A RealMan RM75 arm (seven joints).
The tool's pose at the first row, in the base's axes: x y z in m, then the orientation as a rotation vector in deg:
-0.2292 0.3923 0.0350 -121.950 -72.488 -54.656
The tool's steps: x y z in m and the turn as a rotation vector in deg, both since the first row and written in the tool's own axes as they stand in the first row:
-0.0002 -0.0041 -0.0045 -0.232 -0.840 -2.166
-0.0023 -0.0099 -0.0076 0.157 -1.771 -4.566
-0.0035 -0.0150 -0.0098 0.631 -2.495 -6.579
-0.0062 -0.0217 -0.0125 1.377 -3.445 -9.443
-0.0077 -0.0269 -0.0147 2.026 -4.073 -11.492
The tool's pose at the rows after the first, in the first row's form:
-0.2343 0.3909 0.0379 -121.768 -75.401 -54.945
-0.2412 0.3902 0.0386 -121.018 -78.769 -54.707
-0.2468 0.3903 0.0394 -120.187 -81.590 -54.418
-0.2545 0.3900 0.0394 -118.816 -85.561 -53.991
-0.2603 0.3900 0.0399 -117.654 -88.382 -53.615

